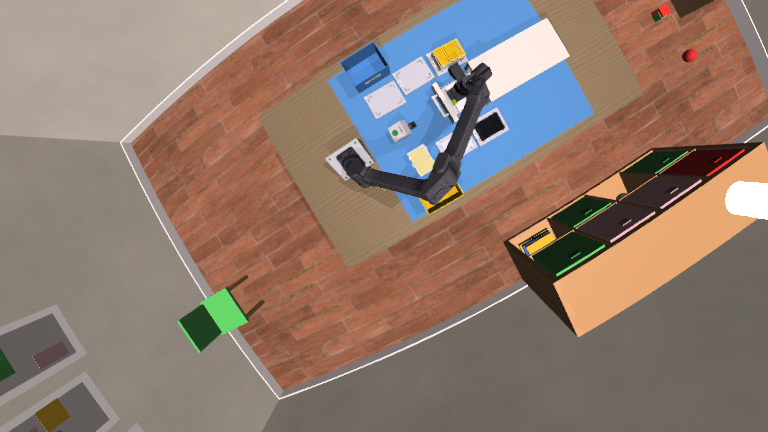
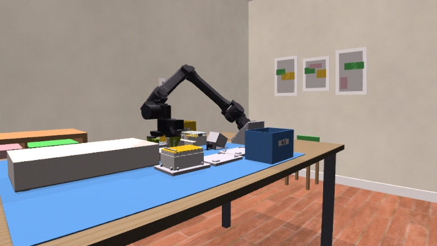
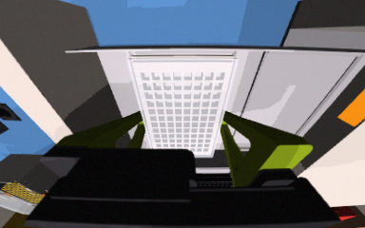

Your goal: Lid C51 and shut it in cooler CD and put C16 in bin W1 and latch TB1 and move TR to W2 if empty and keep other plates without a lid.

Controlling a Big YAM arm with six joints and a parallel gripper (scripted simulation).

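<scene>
Now: the plate lid right at my hand. The rest, counted from my hand: white cooler CD (17 cm ahead, 1 cm to the right, 1 cm above); drawer (4 cm ahead); white plate (right at my hand).
</scene>
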